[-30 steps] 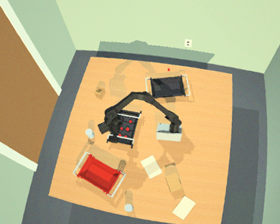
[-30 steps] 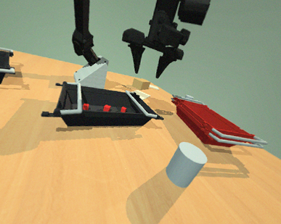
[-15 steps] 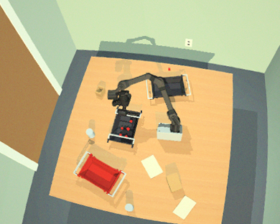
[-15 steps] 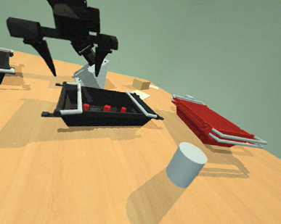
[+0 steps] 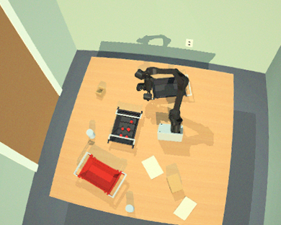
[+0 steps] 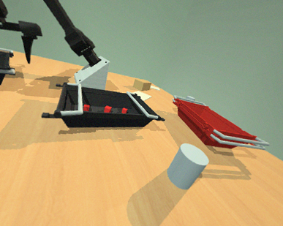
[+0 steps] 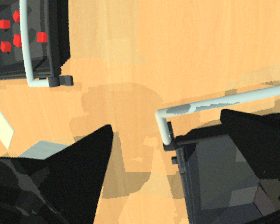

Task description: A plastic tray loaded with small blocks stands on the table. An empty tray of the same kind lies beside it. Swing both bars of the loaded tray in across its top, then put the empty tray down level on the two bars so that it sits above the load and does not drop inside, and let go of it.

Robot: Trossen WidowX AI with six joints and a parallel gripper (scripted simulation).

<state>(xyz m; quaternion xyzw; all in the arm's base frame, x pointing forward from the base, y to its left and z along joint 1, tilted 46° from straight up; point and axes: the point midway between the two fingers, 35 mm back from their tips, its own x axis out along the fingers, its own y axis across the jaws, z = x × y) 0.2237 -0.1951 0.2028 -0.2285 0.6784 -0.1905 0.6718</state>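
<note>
Now: gripper tip 15 cm past the black tray, 12 cm to the left of it and 4 cm above it.
</note>
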